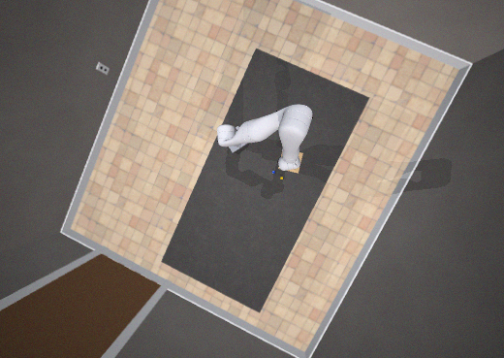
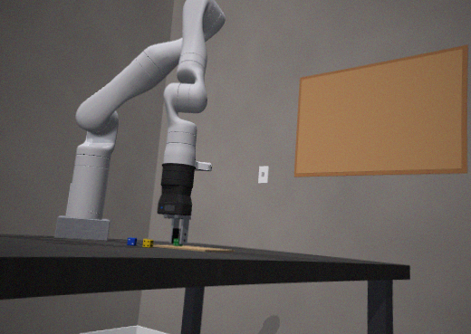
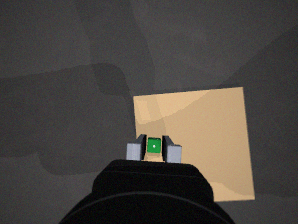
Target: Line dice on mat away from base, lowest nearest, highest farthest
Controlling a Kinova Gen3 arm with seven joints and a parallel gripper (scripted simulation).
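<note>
My hand is 10 mm above the green die. Round my hand: blue die: 120 mm to the right, 20 mm below, 20 mm behind; then mat: 50 mm ahead, 20 mm below; then yellow die: 130 mm to the right, 40 mm ahead, 20 mm below.
</note>
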